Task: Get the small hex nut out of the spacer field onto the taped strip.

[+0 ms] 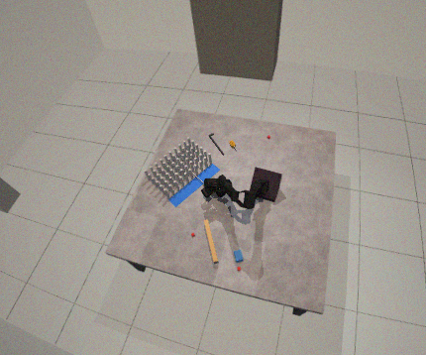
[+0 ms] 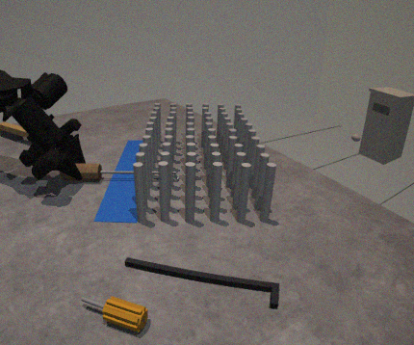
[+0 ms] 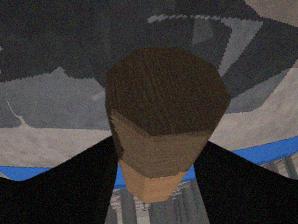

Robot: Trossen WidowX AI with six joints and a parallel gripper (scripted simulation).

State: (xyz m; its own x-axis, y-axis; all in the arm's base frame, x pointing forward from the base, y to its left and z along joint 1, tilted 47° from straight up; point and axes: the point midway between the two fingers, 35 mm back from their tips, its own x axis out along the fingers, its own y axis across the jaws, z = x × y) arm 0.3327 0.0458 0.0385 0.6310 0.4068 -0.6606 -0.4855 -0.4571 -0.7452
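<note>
Right now the brown-handled tool is 9 cm ahead of my gripper tip and 5 cm to the right of it. The rest, counted from my gripper tip: blue taped strip (11 cm ahead, 2 cm to the right, 1 cm below); then blue block (29 cm behind, 41 cm to the left); then screwdriver (7 cm behind, 40 cm to the right).
</note>
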